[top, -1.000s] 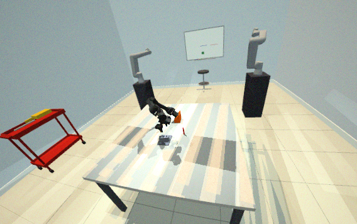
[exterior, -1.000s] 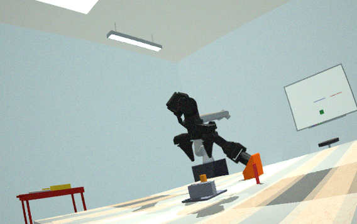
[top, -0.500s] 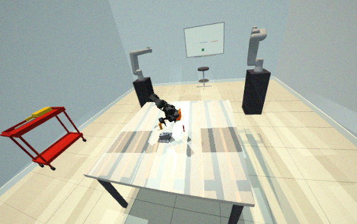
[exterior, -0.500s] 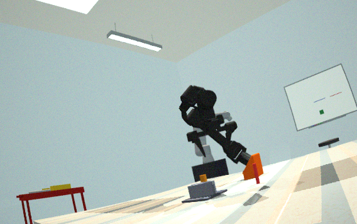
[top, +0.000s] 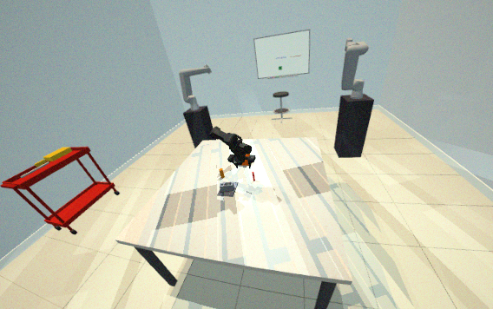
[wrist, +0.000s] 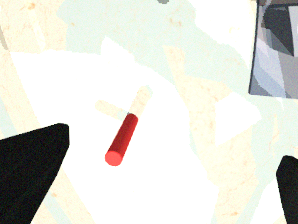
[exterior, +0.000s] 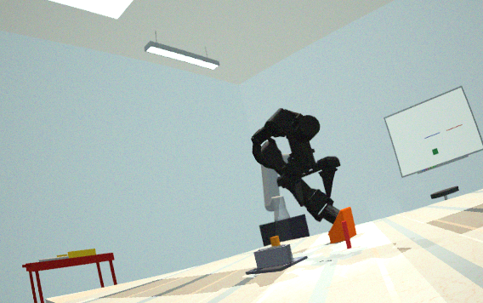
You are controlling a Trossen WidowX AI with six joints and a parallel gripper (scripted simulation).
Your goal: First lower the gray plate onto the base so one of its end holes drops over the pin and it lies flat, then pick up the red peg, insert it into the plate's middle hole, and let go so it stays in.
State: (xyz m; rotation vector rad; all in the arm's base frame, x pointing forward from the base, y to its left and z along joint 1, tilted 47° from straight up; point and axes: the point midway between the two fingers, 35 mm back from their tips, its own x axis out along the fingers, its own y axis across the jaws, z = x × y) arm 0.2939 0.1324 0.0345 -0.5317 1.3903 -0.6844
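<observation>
Right now my gripper tip is 5 cm past the red peg, 5 cm to the right of it and 11 cm above it. The rest, counted from my gripper tip: gray plate 6 cm ahead, 13 cm to the right, 11 cm below; orange pin 8 cm behind, 22 cm to the right, 11 cm below; dark base 5 cm ahead, 12 cm to the right, 14 cm below.
</observation>
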